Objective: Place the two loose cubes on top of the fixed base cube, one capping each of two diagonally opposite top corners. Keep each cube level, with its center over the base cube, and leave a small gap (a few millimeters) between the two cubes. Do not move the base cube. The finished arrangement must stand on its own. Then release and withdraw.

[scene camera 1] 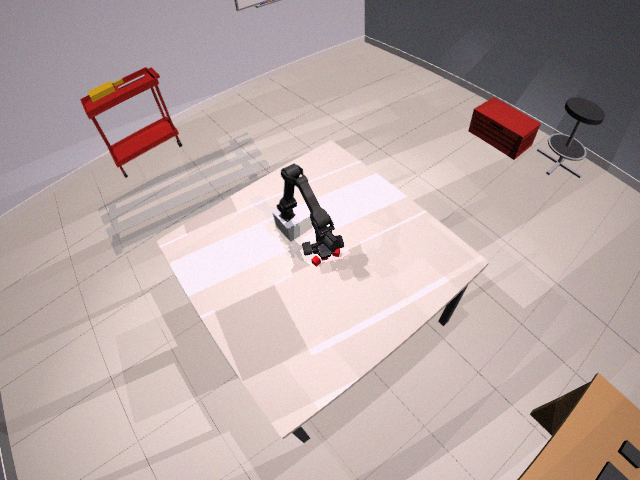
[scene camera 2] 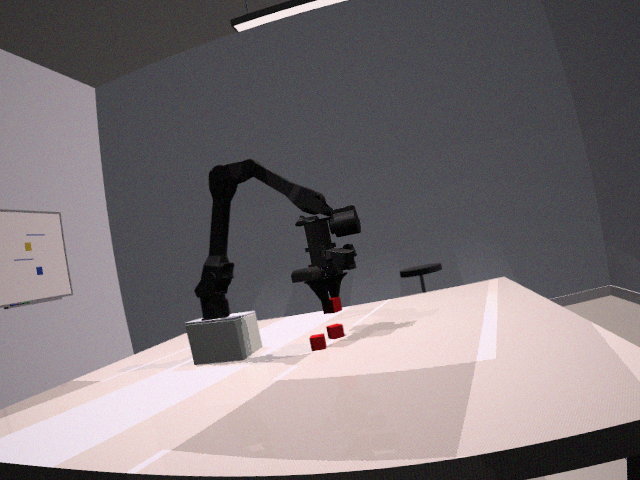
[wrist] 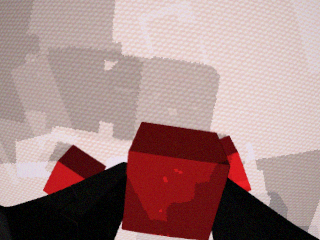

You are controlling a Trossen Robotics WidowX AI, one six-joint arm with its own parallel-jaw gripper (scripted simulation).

Labels:
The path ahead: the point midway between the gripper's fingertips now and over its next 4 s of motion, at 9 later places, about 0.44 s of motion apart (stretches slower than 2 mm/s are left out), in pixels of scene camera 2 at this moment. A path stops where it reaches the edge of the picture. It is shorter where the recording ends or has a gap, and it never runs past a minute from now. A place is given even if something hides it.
My gripper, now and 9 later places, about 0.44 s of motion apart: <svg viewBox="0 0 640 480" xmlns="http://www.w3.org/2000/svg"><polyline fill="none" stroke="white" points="331,304 336,305 337,306 338,307 339,314 339,316 338,315 337,310 337,307 326,303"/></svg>

